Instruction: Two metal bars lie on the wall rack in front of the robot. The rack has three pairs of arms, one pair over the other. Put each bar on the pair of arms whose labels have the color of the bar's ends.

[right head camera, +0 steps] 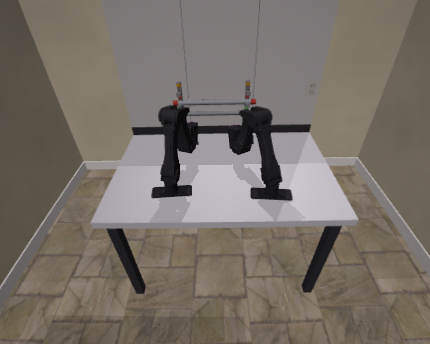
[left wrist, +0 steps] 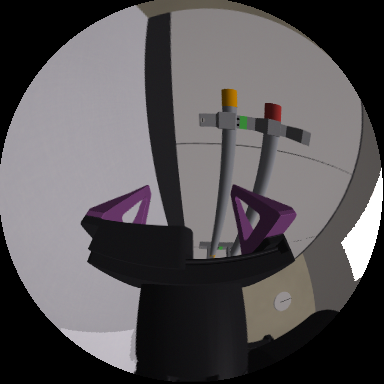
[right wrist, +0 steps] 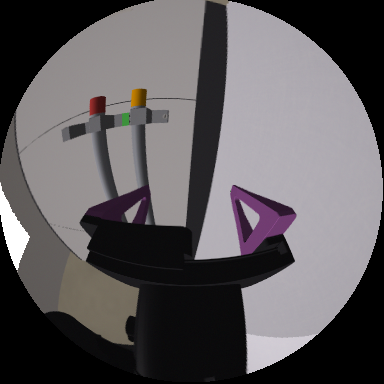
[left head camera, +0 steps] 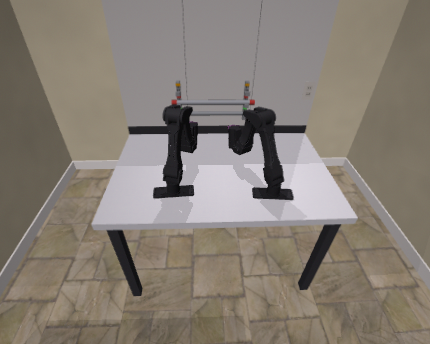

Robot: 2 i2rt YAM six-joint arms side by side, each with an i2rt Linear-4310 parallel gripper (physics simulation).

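Where they show: left gripper, fingertip midpoint: [left wrist: 190, 188]; right gripper, fingertip midpoint: [right wrist: 189, 189]; left arm's base at its link origin: [right head camera: 172, 192] [left head camera: 173, 192]; right arm's base at its link origin: [right head camera: 270, 194] [left head camera: 272, 194].
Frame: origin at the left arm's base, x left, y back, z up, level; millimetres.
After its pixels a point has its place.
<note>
The red-ended bar [left head camera: 215, 102] @(y -500, x -266, z 247 mm) [right head camera: 215, 102] @(y -500, x -261, z 247 mm) [left wrist: 266, 160] @(y -513, x -106, z 234 mm) [right wrist: 101, 150] @(y -491, x -406, z 232 mm) lies level on the middle, red-labelled pair of arms of the rack [left head camera: 178, 93] @(y -500, x -49, z 310 mm) [left wrist: 207, 120] @(y -552, x -50, z 127 mm) [right wrist: 161, 116]. The orange-ended bar [left head camera: 215, 113] @(y -512, x -269, z 169 mm) [right head camera: 215, 113] @(y -513, x -260, z 169 mm) [left wrist: 227, 160] @(y -522, x -116, z 163 mm) [right wrist: 139, 150] @(y -501, x -397, z 160 mm) lies on the lowest, green-labelled pair. The top, orange-labelled pair is bare. My left gripper [left wrist: 190, 188] @(y -432, x -113, z 109 mm) is open and empty; in its wrist view the orange-ended bar shows between the fingers, beyond them. My right gripper [right wrist: 189, 189] @(y -409, x -368, z 86 mm) is open and empty; both bars show toward its left finger. Arms hide the fingertips in the head views.
The white table [left head camera: 215, 200] @(y 78, x -199, z 0 mm) [right head camera: 215, 200] @(y 79, x -213, z 0 mm) carries both arm bases. The grey wall board [left head camera: 145, 60] @(y -585, x 124, z 475 mm) stands behind the rack, with a dark strip [left head camera: 215, 129] @(y -555, x -277, z 32 mm) [left wrist: 160, 100] @(y -576, x -1, z 35 mm) [right wrist: 210, 100] @(y -537, x -501, z 29 mm) along its foot. Both forearms reach inward, close to each other below the bars.
</note>
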